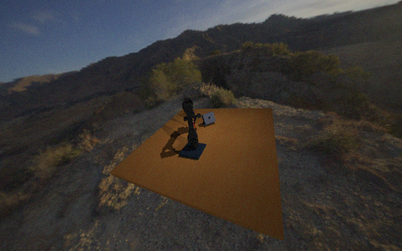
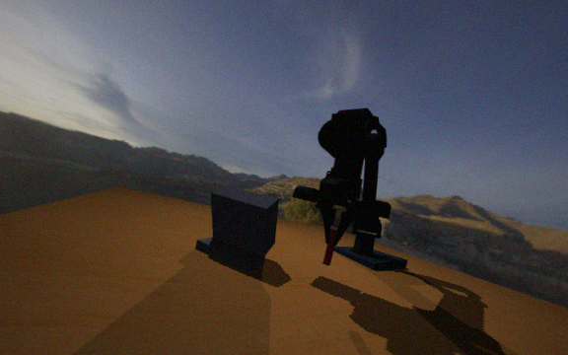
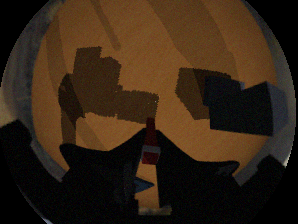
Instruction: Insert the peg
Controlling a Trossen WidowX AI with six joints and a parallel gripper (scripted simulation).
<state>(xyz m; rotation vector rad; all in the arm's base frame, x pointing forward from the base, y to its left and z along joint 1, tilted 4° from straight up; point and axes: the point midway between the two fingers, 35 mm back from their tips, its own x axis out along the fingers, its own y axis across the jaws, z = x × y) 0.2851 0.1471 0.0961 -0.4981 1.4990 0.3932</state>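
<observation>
My gripper tip is now 140 mm short of the sloped panel and 120 mm to the left of it. Round my gripper tip: flat dark foot (160 mm ahead, 100 mm to the right, 70 mm below); then red peg (20 mm above).
</observation>
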